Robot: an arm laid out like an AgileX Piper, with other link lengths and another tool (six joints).
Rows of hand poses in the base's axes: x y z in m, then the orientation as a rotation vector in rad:
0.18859, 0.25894, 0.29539, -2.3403, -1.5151, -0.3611
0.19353, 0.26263, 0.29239, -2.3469, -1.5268, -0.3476
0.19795, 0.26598, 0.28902, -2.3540, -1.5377, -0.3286
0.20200, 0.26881, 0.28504, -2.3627, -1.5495, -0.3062
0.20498, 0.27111, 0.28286, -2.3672, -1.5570, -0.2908
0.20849, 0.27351, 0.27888, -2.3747, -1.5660, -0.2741
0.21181, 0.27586, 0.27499, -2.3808, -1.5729, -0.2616
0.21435, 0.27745, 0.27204, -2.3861, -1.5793, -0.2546
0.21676, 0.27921, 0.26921, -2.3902, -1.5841, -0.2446
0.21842, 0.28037, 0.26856, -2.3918, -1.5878, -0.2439
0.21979, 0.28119, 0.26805, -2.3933, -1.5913, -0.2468
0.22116, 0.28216, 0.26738, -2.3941, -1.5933, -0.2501
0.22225, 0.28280, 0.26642, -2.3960, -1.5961, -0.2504
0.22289, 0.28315, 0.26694, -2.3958, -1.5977, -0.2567
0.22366, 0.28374, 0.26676, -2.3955, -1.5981, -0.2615
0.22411, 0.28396, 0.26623, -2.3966, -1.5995, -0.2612
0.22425, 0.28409, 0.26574, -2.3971, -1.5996, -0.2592
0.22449, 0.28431, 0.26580, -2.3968, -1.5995, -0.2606
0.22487, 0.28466, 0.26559, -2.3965, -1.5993, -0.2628
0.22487, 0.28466, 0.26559, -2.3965, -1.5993, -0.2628
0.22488, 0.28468, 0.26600, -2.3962, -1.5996, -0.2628
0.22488, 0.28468, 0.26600, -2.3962, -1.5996, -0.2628
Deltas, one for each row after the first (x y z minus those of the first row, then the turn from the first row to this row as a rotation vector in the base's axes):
0.00494, 0.00369, -0.00300, -0.0143, 0.0022, 0.0047
0.00936, 0.00704, -0.00637, -0.0301, 0.0079, 0.0094
0.01341, 0.00987, -0.01035, -0.0486, 0.0147, 0.0141
0.01639, 0.01217, -0.01253, -0.0600, 0.0200, 0.0178
0.01990, 0.01457, -0.01651, -0.0748, 0.0245, 0.0209
0.02322, 0.01692, -0.02040, -0.0863, 0.0276, 0.0231
0.02576, 0.01851, -0.02335, -0.0953, 0.0277, 0.0247
0.02817, 0.02027, -0.02618, -0.1036, 0.0306, 0.0264
0.02983, 0.02143, -0.02683, -0.1068, 0.0291, 0.0276
0.03120, 0.02225, -0.02734, -0.1087, 0.0255, 0.0282
0.03257, 0.02322, -0.02801, -0.1092, 0.0224, 0.0284
0.03366, 0.02386, -0.02897, -0.1118, 0.0206, 0.0289
0.03430, 0.02421, -0.02845, -0.1106, 0.0162, 0.0290
0.03507, 0.02480, -0.02863, -0.1091, 0.0132, 0.0287
0.03552, 0.02502, -0.02916, -0.1107, 0.0125, 0.0290
0.03566, 0.02515, -0.02965, -0.1117, 0.0135, 0.0290
0.03590, 0.02537, -0.02959, -0.1110, 0.0128, 0.0289
0.03628, 0.02572, -0.02980, -0.1100, 0.0116, 0.0287
0.03628, 0.02572, -0.02980, -0.1100, 0.0116, 0.0287
0.03629, 0.02574, -0.02939, -0.1100, 0.0116, 0.0290
0.03629, 0.02574, -0.02939, -0.1100, 0.0116, 0.0290

